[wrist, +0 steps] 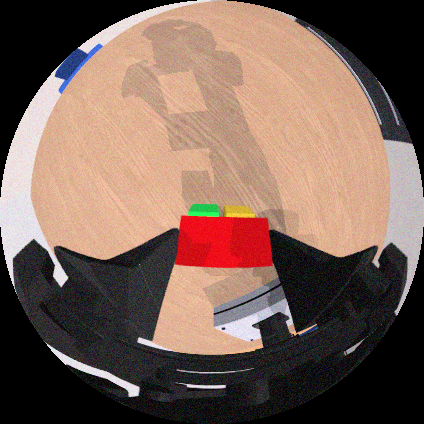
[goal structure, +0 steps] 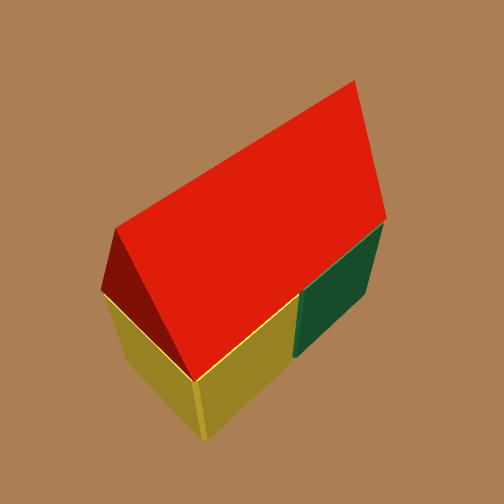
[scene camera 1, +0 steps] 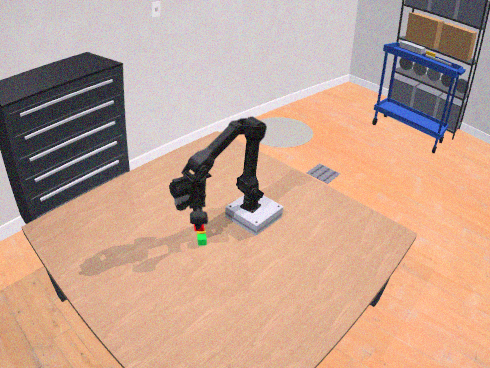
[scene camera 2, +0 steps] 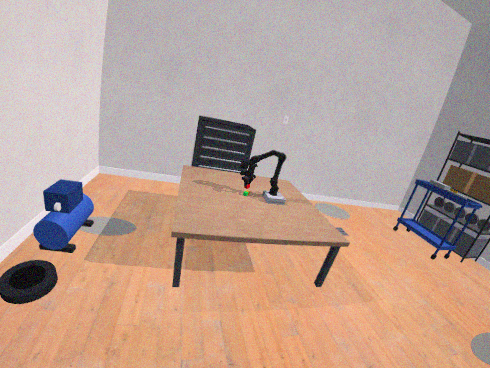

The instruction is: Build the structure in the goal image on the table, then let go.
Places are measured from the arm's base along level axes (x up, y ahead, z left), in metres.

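Where they show: gripper, between the fingertips: [wrist: 224,234] [scene camera 2: 246,185]; arm's base, origin of its link: [wrist: 271,321] [scene camera 1: 250,206] [scene camera 2: 273,194].
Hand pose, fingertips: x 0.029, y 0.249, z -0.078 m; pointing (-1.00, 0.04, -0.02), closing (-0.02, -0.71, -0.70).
Things, the pixels of their top centre, and the offset from my fingertips. Level surfaces: height alone.
- red block, centre of its top: [wrist: 226,256] [scene camera 2: 247,184] dx +0.020, dy -0.003, dz +0.003 m
- green block, centre of its top: [wrist: 202,225] [scene camera 1: 201,236] [scene camera 2: 245,192] dx -0.051, dy +0.002, dz +0.025 m
- yellow block, centre of its top: [wrist: 239,227] [scene camera 1: 201,229] dx -0.051, dy -0.028, dz -0.003 m
- wooden table, height of its surface: dx -0.084 m
My gripper [scene camera 1: 199,226] [scene camera 2: 247,184] [wrist: 224,234] is shut on a red block [scene camera 1: 199,228] [scene camera 2: 247,186] [wrist: 224,242], one finger at each end. A green block [scene camera 1: 202,240] [scene camera 2: 246,193] [wrist: 204,210] stands on the table. A yellow block [scene camera 1: 201,232] [wrist: 239,211] stands beside it with a narrow gap between the two in the wrist view. The red block is above them and hides most of both in the wrist view. Whether it touches them, I cannot tell.
The wooden table [scene camera 1: 215,310] [scene camera 2: 220,220] [wrist: 310,150] carries the arm's pale base plate [scene camera 1: 256,220] [scene camera 2: 274,198] [wrist: 235,332], close to the blocks. A dark drawer cabinet [scene camera 1: 75,135] [scene camera 2: 225,145] stands beyond the table edge.
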